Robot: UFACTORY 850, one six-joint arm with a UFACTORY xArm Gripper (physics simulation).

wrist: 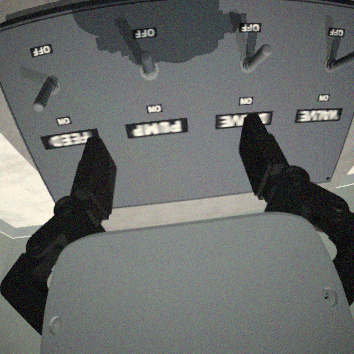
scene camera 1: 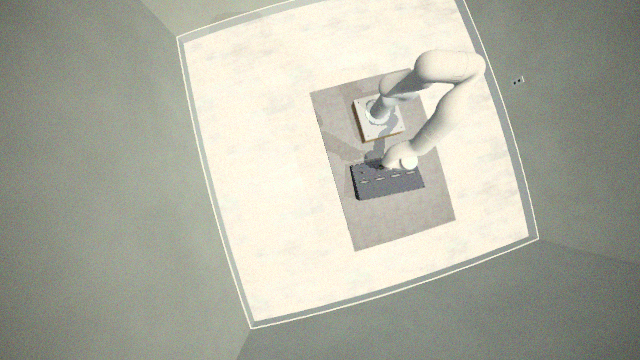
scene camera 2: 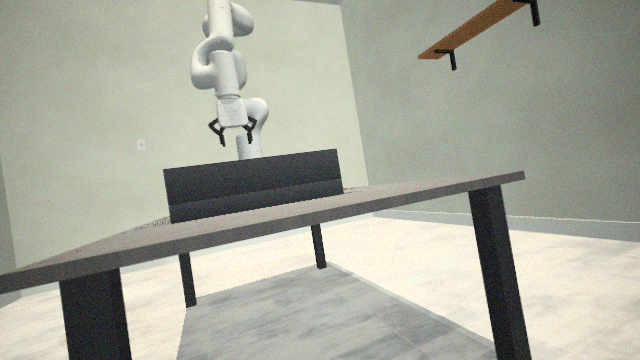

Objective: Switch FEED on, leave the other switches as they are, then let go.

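Observation:
The dark grey switch panel [scene camera 1: 390, 189] [scene camera 2: 255, 175] [wrist: 200, 160] stands on the table. In the wrist view its labels are upside down. The FEED lever [wrist: 45, 94] at the far left leans toward its ON label [wrist: 64, 121], away from its OFF label [wrist: 41, 50]. The PUMP lever [wrist: 147, 63], the third lever [wrist: 257, 57] and the VALVE lever [wrist: 342, 60] lean to the OFF side. My gripper [scene camera 2: 237, 144] [wrist: 173, 141] is open and empty above the panel, apart from all levers. One fingertip partly covers the third switch's name label. The arm hides part of the panel in scene camera 1.
The arm's white base plate [scene camera 1: 367, 134] stands on the table [scene camera 1: 400, 225] [scene camera 2: 425, 187] behind the panel. A wooden shelf [scene camera 2: 472, 27] hangs on the wall at the right, well away from the arm.

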